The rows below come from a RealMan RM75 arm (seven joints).
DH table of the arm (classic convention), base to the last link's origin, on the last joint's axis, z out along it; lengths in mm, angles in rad. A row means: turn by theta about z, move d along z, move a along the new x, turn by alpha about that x. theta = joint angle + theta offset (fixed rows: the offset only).
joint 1: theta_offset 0, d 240.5, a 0, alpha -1.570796
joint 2: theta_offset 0, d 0, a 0, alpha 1.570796
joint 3: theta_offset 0, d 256, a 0, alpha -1.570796
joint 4: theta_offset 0, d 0, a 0, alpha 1.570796
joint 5: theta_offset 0, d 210, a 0, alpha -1.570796
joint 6: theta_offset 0, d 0, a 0, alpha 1.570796
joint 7: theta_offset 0, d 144, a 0, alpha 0
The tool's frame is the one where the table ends.
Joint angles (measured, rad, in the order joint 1, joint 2, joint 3, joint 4, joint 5, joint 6, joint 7), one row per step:
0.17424 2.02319 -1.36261 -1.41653 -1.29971 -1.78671 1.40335
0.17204 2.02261 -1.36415 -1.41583 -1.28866 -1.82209 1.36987
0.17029 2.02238 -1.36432 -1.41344 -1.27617 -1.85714 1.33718
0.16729 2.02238 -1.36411 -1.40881 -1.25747 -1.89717 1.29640
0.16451 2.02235 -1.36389 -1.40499 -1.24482 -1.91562 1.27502
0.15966 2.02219 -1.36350 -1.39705 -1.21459 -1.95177 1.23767
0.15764 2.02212 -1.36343 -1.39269 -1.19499 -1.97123 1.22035
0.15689 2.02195 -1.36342 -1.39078 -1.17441 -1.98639 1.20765
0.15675 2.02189 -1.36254 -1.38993 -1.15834 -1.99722 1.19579
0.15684 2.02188 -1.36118 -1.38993 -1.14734 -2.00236 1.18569
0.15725 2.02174 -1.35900 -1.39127 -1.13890 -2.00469 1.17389
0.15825 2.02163 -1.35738 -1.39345 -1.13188 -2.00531 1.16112
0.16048 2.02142 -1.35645 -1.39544 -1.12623 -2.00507 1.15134
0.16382 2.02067 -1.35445 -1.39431 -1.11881 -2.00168 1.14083
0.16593 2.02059 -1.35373 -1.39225 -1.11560 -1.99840 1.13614
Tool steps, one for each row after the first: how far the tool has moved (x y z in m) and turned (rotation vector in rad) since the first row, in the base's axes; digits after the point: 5 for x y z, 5 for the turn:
0.00001 -0.00555 0.00110 -0.00410 0.01257 0.04769
0.00019 -0.01077 0.00253 -0.00749 0.02843 0.09305
0.00060 -0.01674 0.00464 -0.00815 0.05342 0.14490
0.00102 -0.01961 0.00597 -0.00622 0.07010 0.16809
0.00141 -0.02510 0.00921 -0.00356 0.10836 0.21091
0.00129 -0.02795 0.01131 -0.00284 0.13223 0.23288
0.00044 -0.03013 0.01363 -0.00084 0.15564 0.25222
-0.00034 -0.03156 0.01561 0.00413 0.17426 0.26861
-0.00100 -0.03216 0.01707 0.01158 0.18717 0.27995
-0.00170 -0.03230 0.01845 0.02293 0.19733 0.29134
-0.00262 -0.03223 0.01961 0.03560 0.20604 0.30350
-0.00371 -0.03192 0.02050 0.04554 0.21277 0.31416
-0.00469 -0.03076 0.02158 0.05847 0.22115 0.32102
-0.00515 -0.02986 0.02185 0.06469 0.22520 0.32197

